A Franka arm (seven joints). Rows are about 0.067 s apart.
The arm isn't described. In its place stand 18 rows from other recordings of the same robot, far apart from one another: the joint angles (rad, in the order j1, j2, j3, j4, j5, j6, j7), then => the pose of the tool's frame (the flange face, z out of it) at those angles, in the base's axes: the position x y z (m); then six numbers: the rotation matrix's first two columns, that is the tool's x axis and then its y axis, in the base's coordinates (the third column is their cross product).
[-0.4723, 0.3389, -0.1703, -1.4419, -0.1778, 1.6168, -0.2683] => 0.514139 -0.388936 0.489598 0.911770 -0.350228 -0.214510 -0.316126 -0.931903 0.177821
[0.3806, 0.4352, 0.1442, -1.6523, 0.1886, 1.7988, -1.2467] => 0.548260 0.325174 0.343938 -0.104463 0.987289 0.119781 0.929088 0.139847 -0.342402
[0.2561, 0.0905, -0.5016, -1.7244, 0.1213, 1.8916, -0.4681] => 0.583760 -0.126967 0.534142 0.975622 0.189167 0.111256 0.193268 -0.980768 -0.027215
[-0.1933, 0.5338, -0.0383, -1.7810, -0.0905, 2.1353, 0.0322] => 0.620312 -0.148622 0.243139 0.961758 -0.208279 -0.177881 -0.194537 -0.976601 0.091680
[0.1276, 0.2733, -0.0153, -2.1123, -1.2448, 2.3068, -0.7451] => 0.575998 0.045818 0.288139 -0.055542 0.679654 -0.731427 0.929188 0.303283 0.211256
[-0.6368, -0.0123, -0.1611, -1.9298, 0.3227, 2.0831, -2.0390] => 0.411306 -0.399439 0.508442 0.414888 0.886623 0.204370 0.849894 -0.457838 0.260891
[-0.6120, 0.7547, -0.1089, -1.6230, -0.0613, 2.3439, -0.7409] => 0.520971 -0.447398 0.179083 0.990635 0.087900 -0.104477 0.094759 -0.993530 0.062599
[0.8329, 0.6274, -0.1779, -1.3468, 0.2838, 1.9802, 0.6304] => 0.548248 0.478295 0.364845 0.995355 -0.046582 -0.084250 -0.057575 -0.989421 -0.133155
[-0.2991, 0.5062, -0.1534, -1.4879, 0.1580, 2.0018, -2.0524] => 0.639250 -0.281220 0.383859 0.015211 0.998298 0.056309 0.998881 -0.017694 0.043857
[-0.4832, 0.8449, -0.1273, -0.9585, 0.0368, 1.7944, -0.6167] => 0.653160 -0.409126 0.367746 0.998511 0.039358 -0.037765 0.041074 -0.998105 0.045812
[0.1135, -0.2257, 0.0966, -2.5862, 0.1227, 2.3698, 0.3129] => 0.418189 0.089675 0.338255 0.981473 -0.191099 -0.013822 -0.191593 -0.979420 -0.063467
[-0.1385, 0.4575, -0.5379, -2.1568, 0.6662, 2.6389, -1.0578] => 0.437180 -0.370844 0.221471 0.974858 -0.125087 0.184408 -0.129643 -0.991478 0.012812
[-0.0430, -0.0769, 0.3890, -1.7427, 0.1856, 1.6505, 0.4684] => 0.495738 0.205636 0.589766 0.986965 -0.133745 -0.089508 -0.144590 -0.981139 -0.128296
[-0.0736, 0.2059, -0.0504, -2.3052, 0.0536, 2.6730, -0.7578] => 0.538094 -0.068743 0.272641 0.820256 0.556625 0.131714 0.548438 -0.830743 0.095300
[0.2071, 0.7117, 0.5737, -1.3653, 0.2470, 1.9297, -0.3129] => 0.560134 0.449868 0.353352 0.645274 0.760079 0.076819 0.660671 -0.504721 -0.555671
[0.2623, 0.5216, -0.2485, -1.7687, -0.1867, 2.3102, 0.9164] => 0.663069 0.020056 0.279616 0.729769 -0.649950 0.212137 -0.681611 -0.715838 0.151597
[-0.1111, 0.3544, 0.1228, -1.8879, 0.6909, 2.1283, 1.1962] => 0.620471 0.031305 0.320769 -0.028361 -0.816968 -0.575985 -0.999573 0.027215 0.010618
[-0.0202, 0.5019, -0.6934, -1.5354, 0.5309, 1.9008, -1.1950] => 0.576989 -0.356304 0.415765 0.924790 0.343204 0.164236 0.360271 -0.928693 -0.087943
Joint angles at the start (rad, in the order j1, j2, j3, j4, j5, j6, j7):
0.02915 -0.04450 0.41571 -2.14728 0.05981 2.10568 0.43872
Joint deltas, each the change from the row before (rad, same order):
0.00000 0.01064 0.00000 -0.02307 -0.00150 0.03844 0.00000
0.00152 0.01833 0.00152 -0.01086 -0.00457 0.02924 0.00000
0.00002 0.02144 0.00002 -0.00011 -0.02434 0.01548 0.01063
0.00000 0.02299 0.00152 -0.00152 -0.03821 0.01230 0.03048
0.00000 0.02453 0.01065 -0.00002 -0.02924 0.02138 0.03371
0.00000 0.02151 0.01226 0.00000 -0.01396 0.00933 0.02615
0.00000 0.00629 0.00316 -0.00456 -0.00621 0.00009 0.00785
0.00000 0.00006 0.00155 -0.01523 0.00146 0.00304 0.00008
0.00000 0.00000 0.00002 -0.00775 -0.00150 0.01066 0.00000
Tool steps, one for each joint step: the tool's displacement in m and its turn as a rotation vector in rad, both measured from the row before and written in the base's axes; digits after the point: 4 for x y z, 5 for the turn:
-0.0002 -0.0010 -0.0123 0.00405 -0.00426 -0.00090
0.0011 0.0013 -0.0112 0.00307 -0.00024 0.00437
0.0031 -0.0001 -0.0091 -0.01248 -0.00088 0.00278
0.0022 -0.0001 -0.0108 -0.02416 0.00006 -0.00671
0.0009 0.0053 -0.0101 -0.01168 -0.00519 -0.00535
-0.0012 0.0060 -0.0096 -0.00534 0.00783 -0.00517
-0.0017 0.0008 -0.0050 -0.00633 0.00781 -0.00062
-0.0042 -0.0009 -0.0063 -0.00437 0.01149 0.00109
-0.0011 -0.0004 -0.0024 0.00069 -0.00295 0.00136

